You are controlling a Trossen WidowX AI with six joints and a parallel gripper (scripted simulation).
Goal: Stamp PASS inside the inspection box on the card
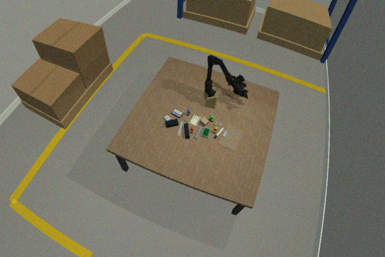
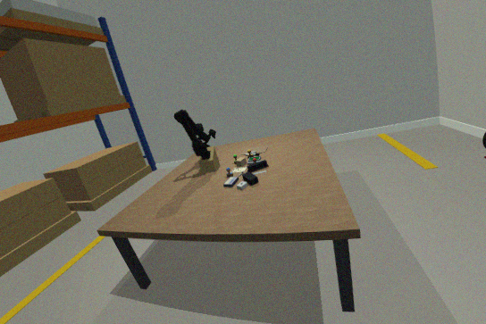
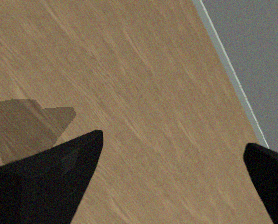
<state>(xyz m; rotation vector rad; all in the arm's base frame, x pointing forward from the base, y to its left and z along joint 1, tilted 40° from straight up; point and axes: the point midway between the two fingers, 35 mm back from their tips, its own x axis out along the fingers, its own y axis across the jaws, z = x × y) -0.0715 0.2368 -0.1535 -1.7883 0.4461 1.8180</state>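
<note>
Right now the green stamp is 270 mm ahead of my gripper tip, 240 mm to the right of it and 120 mm below it. The rest, counted from my gripper tip: white cylinder 390 mm ahead, 140 mm to the right, 130 mm below; grey square plate 280 mm ahead, 150 mm to the right, 140 mm below; yellow-knobbed stamp 370 mm ahead, 170 mm to the right, 120 mm below.
</note>
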